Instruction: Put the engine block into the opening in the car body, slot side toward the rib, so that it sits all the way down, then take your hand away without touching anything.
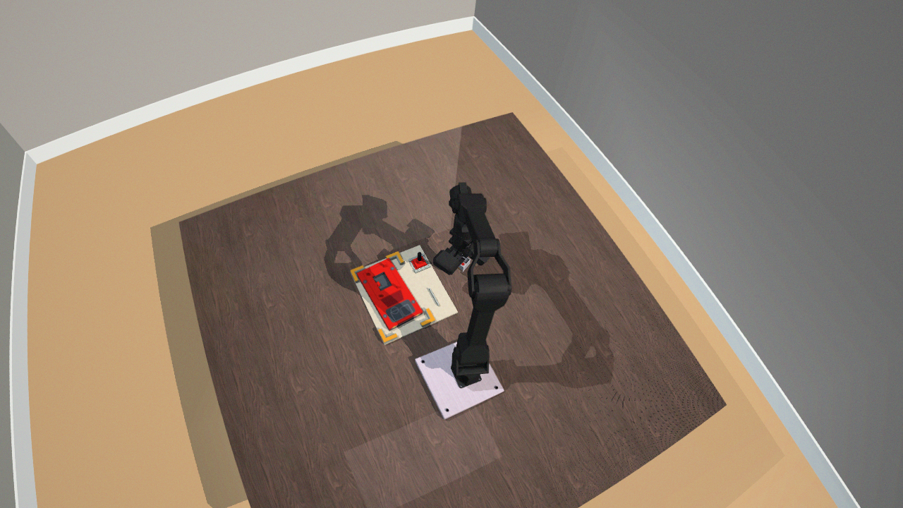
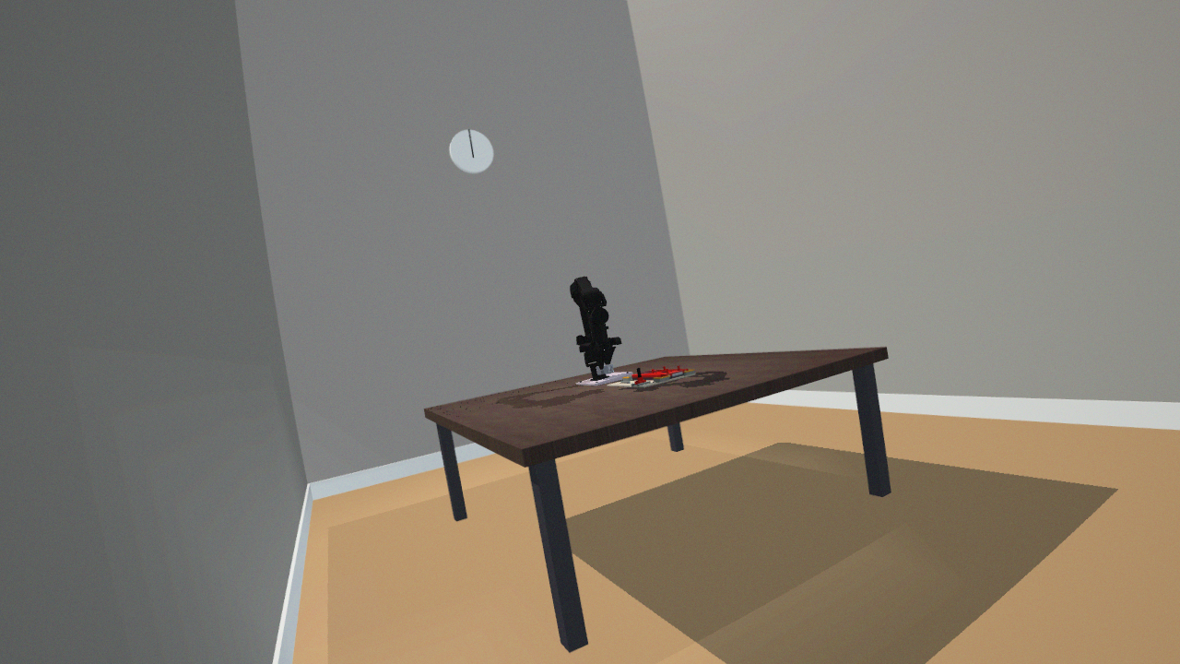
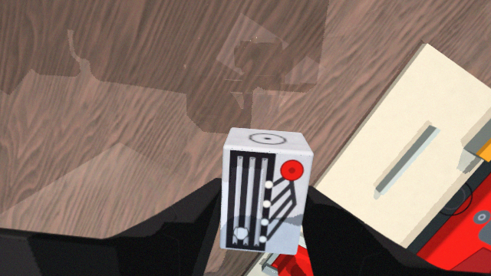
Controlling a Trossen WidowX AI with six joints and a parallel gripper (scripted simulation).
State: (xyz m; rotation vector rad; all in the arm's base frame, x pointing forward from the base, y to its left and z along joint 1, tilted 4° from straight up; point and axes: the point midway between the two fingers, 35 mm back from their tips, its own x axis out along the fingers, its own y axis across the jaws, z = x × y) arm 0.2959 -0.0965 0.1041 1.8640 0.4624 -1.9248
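Now: gripper tip 7 cm short of the dark post, 9 cm to the right of it and 4 cm above it. Also, from my gripper tip: engine block (1 cm below).
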